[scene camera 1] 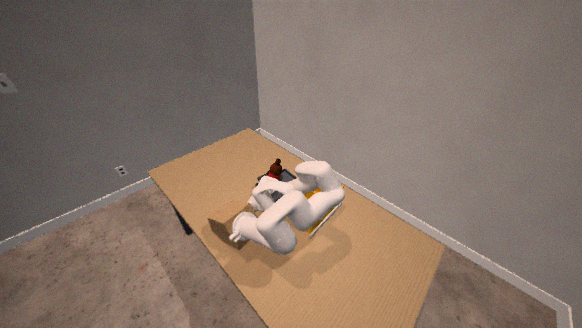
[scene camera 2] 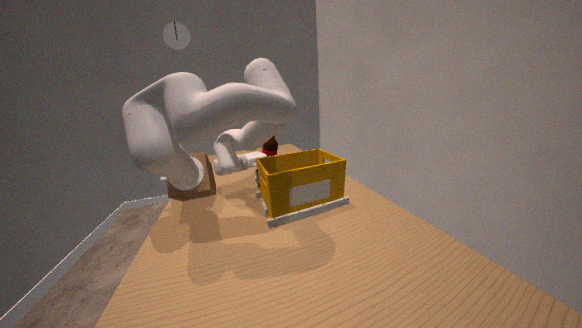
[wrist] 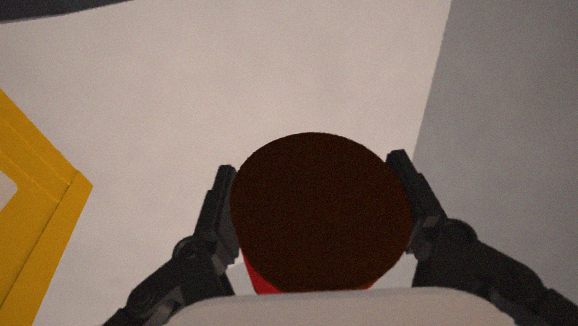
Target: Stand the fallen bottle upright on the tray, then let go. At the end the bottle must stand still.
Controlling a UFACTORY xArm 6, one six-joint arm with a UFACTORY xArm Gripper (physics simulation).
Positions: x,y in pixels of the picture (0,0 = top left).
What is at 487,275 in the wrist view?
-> My gripper.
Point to a brown bottle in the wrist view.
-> At 313,212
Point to a yellow crate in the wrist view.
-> At 50,194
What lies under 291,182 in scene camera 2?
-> A yellow crate.
